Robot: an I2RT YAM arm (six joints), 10 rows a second.
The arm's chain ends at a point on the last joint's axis. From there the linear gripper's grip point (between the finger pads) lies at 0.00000 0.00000 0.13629 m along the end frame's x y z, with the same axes.
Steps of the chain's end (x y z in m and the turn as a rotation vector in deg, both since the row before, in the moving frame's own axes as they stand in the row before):
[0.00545, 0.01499, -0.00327, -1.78, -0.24, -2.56]
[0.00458, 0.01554, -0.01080, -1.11, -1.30, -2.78]
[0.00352, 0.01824, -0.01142, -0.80, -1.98, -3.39]
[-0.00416, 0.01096, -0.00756, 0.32, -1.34, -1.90]
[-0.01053, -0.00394, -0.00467, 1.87, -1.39, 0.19]
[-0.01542, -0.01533, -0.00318, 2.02, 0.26, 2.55]
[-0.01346, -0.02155, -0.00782, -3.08, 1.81, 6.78]
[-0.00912, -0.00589, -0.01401, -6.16, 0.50, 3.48]
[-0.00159, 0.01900, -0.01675, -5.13, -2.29, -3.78]
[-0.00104, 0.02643, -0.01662, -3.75, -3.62, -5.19]
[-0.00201, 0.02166, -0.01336, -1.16, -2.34, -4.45]
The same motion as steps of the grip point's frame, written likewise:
[0.00497, 0.01923, -0.00334, -1.78, -0.24, -2.56]
[0.00155, 0.01825, -0.01086, -1.11, -1.30, -2.78]
[-0.00113, 0.02028, -0.01151, -0.80, -1.98, -3.39]
[-0.00736, 0.01025, -0.00760, 0.32, -1.34, -1.90]
[-0.01383, -0.00839, -0.00478, 1.87, -1.39, 0.19]
[-0.01469, -0.02012, -0.00327, 2.02, 0.26, 2.55]
[-0.00960, -0.01399, -0.00808, -3.08, 1.81, 6.78]
[-0.00838, 0.00876, -0.01480, -6.16, 0.50, 3.48]
[-0.00662, 0.03135, -0.01740, -5.13, -2.29, -3.78]
[-0.00922, 0.03572, -0.01718, -3.75, -3.62, -5.19]
[-0.00746, 0.02463, -0.01350, -1.16, -2.34, -4.45]

